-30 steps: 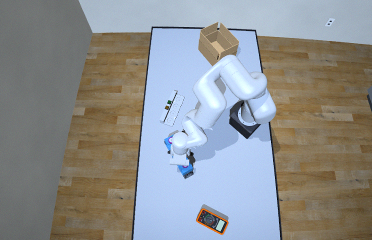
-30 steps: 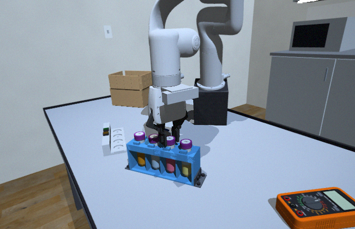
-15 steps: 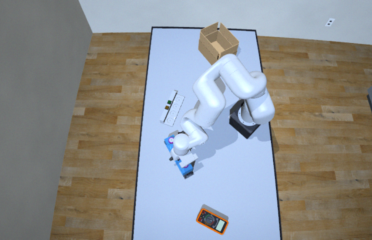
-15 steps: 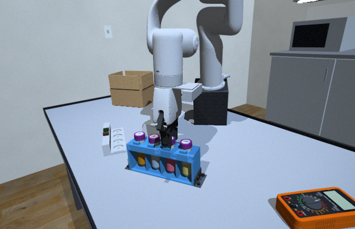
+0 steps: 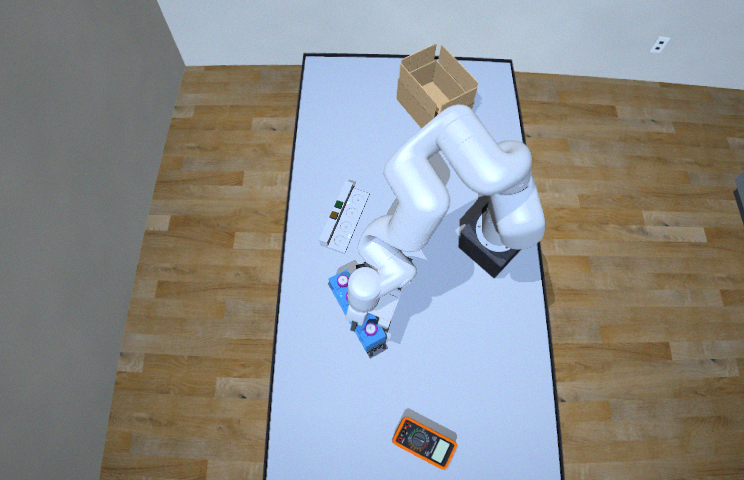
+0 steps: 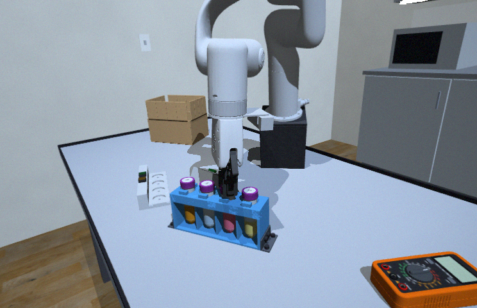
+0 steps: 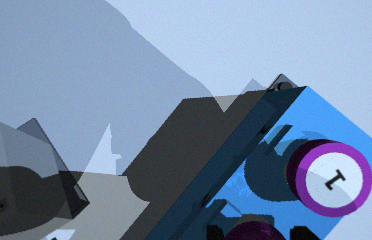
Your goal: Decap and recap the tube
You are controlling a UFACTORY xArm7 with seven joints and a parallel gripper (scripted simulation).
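My gripper is now 10 mm above the purple cap marked 2. Also, from my hand: cap 3: 40 mm to the right, 40 mm ahead, 20 mm below; cap marked 1: 40 mm to the left, 30 mm behind, 20 mm below; cap 4: 80 mm to the right, 70 mm ahead, 20 mm below.
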